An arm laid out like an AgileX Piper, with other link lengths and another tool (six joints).
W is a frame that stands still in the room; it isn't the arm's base.
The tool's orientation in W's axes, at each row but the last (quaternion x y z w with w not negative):
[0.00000, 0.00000, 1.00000, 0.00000]
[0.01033, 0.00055, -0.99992, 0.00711]
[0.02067, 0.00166, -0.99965, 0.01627]
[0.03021, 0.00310, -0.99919, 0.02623]
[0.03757, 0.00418, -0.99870, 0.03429]
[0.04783, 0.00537, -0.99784, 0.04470]
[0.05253, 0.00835, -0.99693, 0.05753]
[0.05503, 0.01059, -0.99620, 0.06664]
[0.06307, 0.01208, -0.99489, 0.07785]
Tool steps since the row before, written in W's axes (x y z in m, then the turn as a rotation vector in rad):
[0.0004, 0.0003, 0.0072, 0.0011, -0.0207, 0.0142]
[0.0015, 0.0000, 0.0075, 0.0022, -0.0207, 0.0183]
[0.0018, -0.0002, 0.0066, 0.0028, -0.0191, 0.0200]
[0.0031, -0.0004, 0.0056, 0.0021, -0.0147, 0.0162]
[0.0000, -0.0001, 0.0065, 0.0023, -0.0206, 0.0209]
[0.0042, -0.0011, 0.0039, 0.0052, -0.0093, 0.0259]
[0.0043, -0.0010, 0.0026, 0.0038, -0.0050, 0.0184]
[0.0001, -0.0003, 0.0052, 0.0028, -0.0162, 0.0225]
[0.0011, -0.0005, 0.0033, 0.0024, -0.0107, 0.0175]
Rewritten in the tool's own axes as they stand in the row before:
[-0.0004, -0.0003, 0.0072, -0.0011, 0.0207, 0.0142]
[-0.0017, 0.0000, 0.0075, -0.0023, 0.0207, 0.0183]
[-0.0021, 0.0002, 0.0065, -0.0030, 0.0191, 0.0199]
[-0.0034, 0.0005, 0.0054, -0.0023, 0.0147, 0.0162]
[-0.0005, 0.0001, 0.0065, -0.0025, 0.0206, 0.0209]
[-0.0044, 0.0014, 0.0035, -0.0068, 0.0096, 0.0254]
[-0.0044, 0.0015, 0.0022, -0.0051, 0.0052, 0.0180]
[-0.0006, 0.0002, 0.0052, -0.0031, 0.0161, 0.0225]
[-0.0014, 0.0006, 0.0032, -0.0029, 0.0107, 0.0174]

